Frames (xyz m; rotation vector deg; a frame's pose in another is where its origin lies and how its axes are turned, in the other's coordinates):
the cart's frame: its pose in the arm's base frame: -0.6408 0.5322 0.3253 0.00 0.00 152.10
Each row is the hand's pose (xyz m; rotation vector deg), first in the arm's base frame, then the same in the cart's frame.
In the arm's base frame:
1: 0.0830 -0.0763 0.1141 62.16 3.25 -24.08
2: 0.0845 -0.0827 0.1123 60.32 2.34 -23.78
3: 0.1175 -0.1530 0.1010 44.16 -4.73 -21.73
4: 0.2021 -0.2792 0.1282 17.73 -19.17 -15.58
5: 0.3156 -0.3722 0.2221 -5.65 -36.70 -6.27
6: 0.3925 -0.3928 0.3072 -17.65 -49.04 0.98
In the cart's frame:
1: -0.9244 0.1991 -0.2112 26.76 -87.84 -153.65
2: -0.9287 0.2040 -0.2130 24.82 -85.59 -154.72
3: -0.9908 0.2507 -0.2243 8.99 -65.31 -162.48
4: -1.1246 0.3227 -0.1971 -20.91 -31.84 -163.90
5: -1.2684 0.3517 -0.1032 -51.42 -4.68 -151.15
6: -1.3460 0.3340 -0.0181 -69.08 7.07 -137.50

